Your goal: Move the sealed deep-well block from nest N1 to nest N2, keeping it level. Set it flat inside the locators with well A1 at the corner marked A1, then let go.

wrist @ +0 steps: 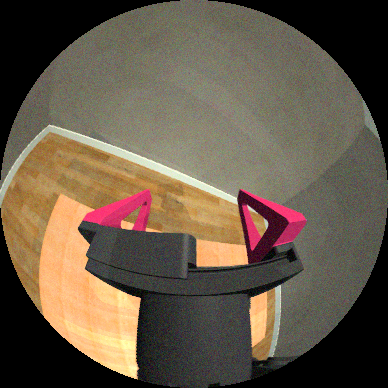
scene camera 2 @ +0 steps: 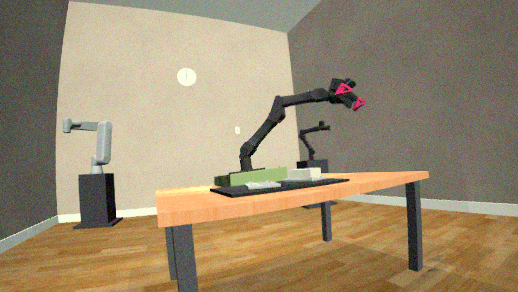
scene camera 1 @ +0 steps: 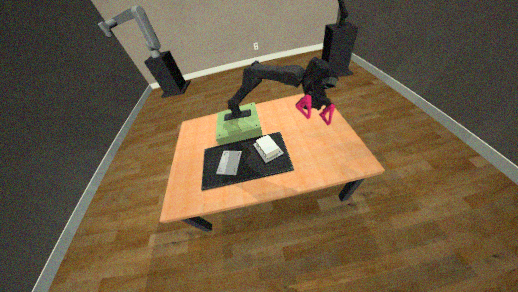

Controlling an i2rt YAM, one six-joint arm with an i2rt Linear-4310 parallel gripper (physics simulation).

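Places are measured from the arm's base along level axes (x ahead, y left, z up), in centimetres.
Pixels of known places: gripper, fingertip midpoint: (wrist: pixel 194 193) (scene camera 2: pixel 358 96) (scene camera 1: pixel 319 121); arm's base at its link origin: (scene camera 2: pixel 247 171) (scene camera 1: pixel 237 115).
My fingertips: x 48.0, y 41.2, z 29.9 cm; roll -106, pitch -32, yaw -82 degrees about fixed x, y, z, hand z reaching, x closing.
Observation:
Ahead of a thing's pixels: the offset from my fingertips to its top centre. "pt": to the spot under its first point. Level surfaces: height alone.
The pale deep-well block @(dx -17.9, dy -21.3, dz -30.0 cm) (scene camera 1: pixel 268 145) (scene camera 2: pixel 307 173) sits on the right-hand nest plate @(pt dx -9.1, dy -20.2, dz -34.6 cm) (scene camera 1: pixel 270 160) in scene camera 1. The left-hand nest @(dx -10.8, dy -44.7, dz -33.6 cm) (scene camera 1: pixel 229 163) (scene camera 2: pixel 262 185) is a flat light grey plate with nothing standing on it. The nest labels, corner mark A1 and well A1 are too small to read. My gripper (scene camera 1: pixel 318 120) (scene camera 2: pixel 359 96) (wrist: pixel 194 193) is open and empty, its pink fingers wide apart. It is high above the table's far right part, well away from the block. Block and nests do not show in the wrist view.
Both nests lie on a black mat @(dz -35.4 cm) (scene camera 1: pixel 250 171) (scene camera 2: pixel 230 192) on the wooden table @(dz -36.7 cm) (scene camera 1: pixel 320 160) (scene camera 2: pixel 180 206). The arm stands on a green base (scene camera 1: pixel 225 134) (scene camera 2: pixel 260 175) behind the mat. A grey arm (scene camera 1: pixel 145 30) (scene camera 2: pixel 103 142) on a black pedestal stands beyond the table, and a dark one at the right.

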